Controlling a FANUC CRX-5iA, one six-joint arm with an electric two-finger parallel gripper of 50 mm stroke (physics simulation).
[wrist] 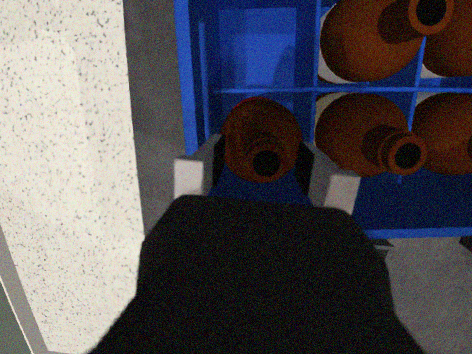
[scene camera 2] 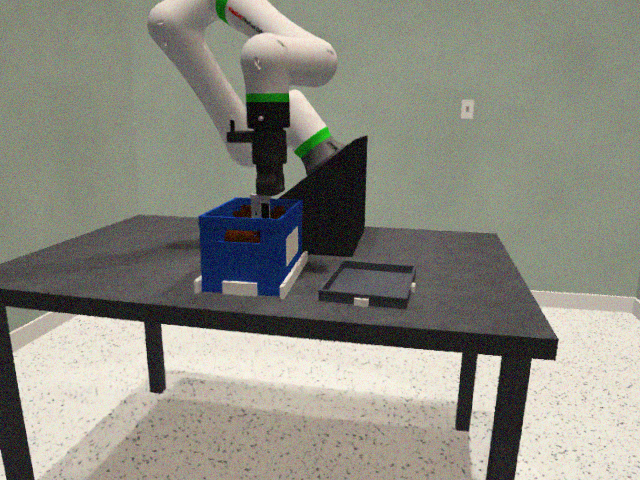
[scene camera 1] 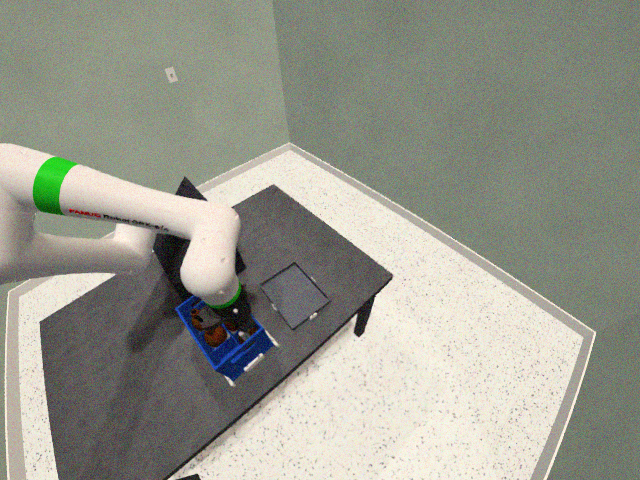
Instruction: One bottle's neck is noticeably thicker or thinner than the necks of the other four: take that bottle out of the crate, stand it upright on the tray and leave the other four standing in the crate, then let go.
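Frame: origin at the arm's base, x left, y back, z up, level; centimetres.
Seen in the pictures: gripper, fingertip midpoint: (wrist: 260,155) (scene camera 1: 243,331); arm's base at its link origin: (scene camera 2: 327,162).
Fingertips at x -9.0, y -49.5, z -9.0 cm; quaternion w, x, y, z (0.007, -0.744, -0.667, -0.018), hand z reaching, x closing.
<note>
Offsets run from my fingertips to a thing's middle. "pt": to the spot under its first point. Level surfaces: height alone.
The blue crate @(dx -3.8, dy +9.4, dz -7.4 cm) (scene camera 1: 247,360) (scene camera 2: 227,263) (wrist: 184,75) holds several brown bottles. My gripper (scene camera 2: 261,206) (wrist: 260,155) is open and points down into the crate. Its fingers stand on both sides of the neck of one upright bottle @(dx +0.5, dy +0.3, dz -7.6 cm) (wrist: 260,112) in an end cell, with nothing gripped. A second bottle @(dx +0.2, dy +9.4, dz -7.6 cm) (wrist: 350,130) stands in the cell to its right in the wrist view, and a third bottle @(dx -8.1, dy +9.4, dz -7.6 cm) (wrist: 367,47) stands diagonally beyond. More bottles show at the right edge, partly cut off. Differences in neck thickness are hard to judge here. The dark tray @(pt dx +23.3, dy +3.6, dz -15.6 cm) (scene camera 1: 294,299) (scene camera 2: 369,281) is empty.
White locating blocks @(pt dx -4.0, dy -5.2, dz -13.2 cm) (scene camera 1: 253,362) (scene camera 2: 239,287) stand around the crate on the dark table @(dz -16.1 cm) (scene camera 1: 330,258) (scene camera 2: 444,304). A tall black panel (scene camera 2: 336,201) rises behind the crate. Thin blue dividers @(pt dx -3.8, dy +0.8, dz -6.7 cm) (wrist: 265,90) separate the cells. The crate wall lies close to one finger.
</note>
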